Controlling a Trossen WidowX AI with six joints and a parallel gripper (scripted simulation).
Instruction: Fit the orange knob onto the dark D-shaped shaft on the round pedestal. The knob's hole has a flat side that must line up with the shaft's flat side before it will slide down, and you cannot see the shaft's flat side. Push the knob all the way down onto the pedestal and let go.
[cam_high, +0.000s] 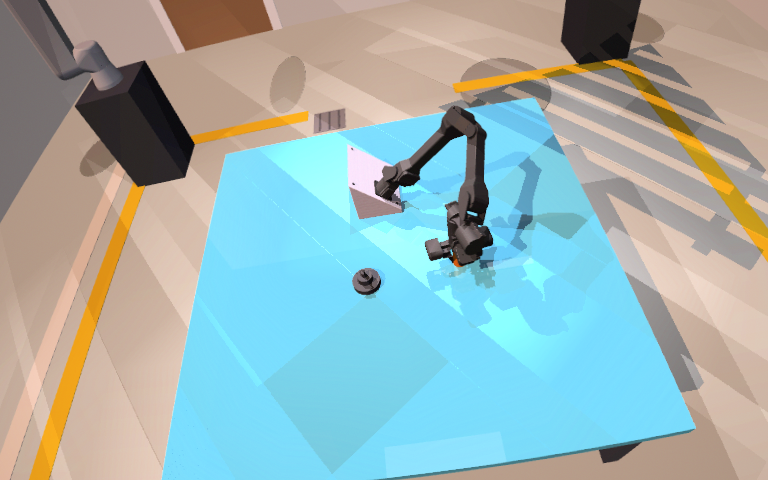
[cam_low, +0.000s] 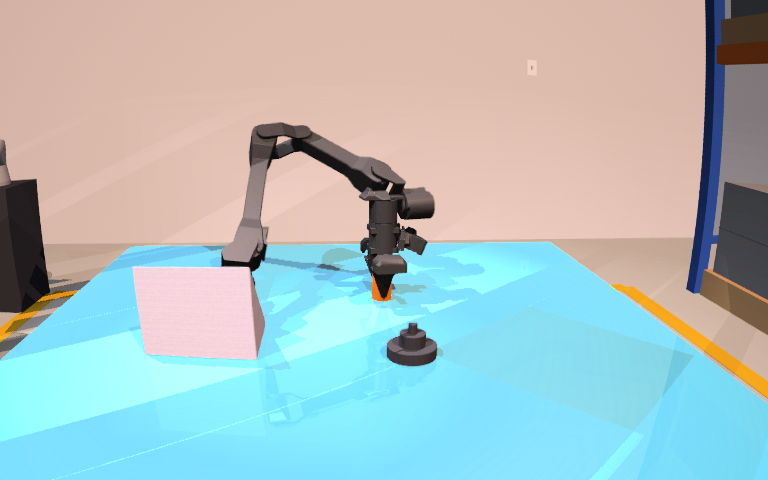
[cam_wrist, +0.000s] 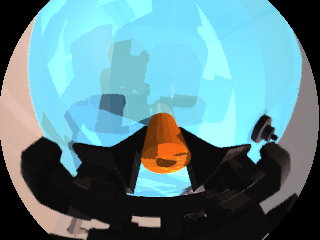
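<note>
The dark round pedestal lies 20 mm ahead of my gripper tip, 280 mm to the right of it and 20 mm above it. Round my gripper tip: orange knob 20 mm above.
</note>
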